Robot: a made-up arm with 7 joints. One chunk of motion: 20 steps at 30 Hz.
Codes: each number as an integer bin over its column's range. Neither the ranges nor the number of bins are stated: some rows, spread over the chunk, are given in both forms.
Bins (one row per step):
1: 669 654 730 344 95 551
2: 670 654 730 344 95 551
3: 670 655 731 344 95 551
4: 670 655 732 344 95 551
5: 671 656 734 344 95 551
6: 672 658 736 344 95 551
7: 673 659 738 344 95 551
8: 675 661 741 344 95 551
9: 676 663 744 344 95 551
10: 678 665 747 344 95 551
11: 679 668 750 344 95 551
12: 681 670 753 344 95 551
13: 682 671 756 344 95 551
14: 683 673 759 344 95 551
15: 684 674 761 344 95 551
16: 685 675 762 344 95 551
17: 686 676 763 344 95 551
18: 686 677 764 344 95 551
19: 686 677 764 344 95 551
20: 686 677 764 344 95 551
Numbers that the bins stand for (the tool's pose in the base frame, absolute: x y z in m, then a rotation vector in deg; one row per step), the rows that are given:
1: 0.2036 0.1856 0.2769 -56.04 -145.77 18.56
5: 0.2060 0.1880 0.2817 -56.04 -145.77 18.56
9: 0.2120 0.1964 0.2937 -56.04 -145.77 18.56
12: 0.2180 0.2048 0.3045 -56.04 -145.77 18.56
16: 0.2228 0.2108 0.3153 -56.04 -145.77 18.56
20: 0.2240 0.2132 0.3177 -56.04 -145.77 18.56
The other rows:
2: 0.2048 0.1856 0.2769 -56.04 -145.77 18.56
3: 0.2048 0.1868 0.2781 -56.04 -145.77 18.56
4: 0.2048 0.1868 0.2793 -56.04 -145.77 18.56
6: 0.2072 0.1904 0.2841 -56.04 -145.77 18.56
7: 0.2084 0.1916 0.2865 -56.04 -145.77 18.56
8: 0.2108 0.1940 0.2901 -56.04 -145.77 18.56
10: 0.2144 0.1988 0.2973 -56.04 -145.77 18.56
11: 0.2156 0.2024 0.3009 -56.04 -145.77 18.56
13: 0.2192 0.2060 0.3081 -56.04 -145.77 18.56
14: 0.2204 0.2084 0.3117 -56.04 -145.77 18.56
15: 0.2216 0.2096 0.3141 -56.04 -145.77 18.56
17: 0.2240 0.2120 0.3165 -56.04 -145.77 18.56
18: 0.2240 0.2132 0.3177 -56.04 -145.77 18.56
19: 0.2240 0.2132 0.3177 -56.04 -145.77 18.56

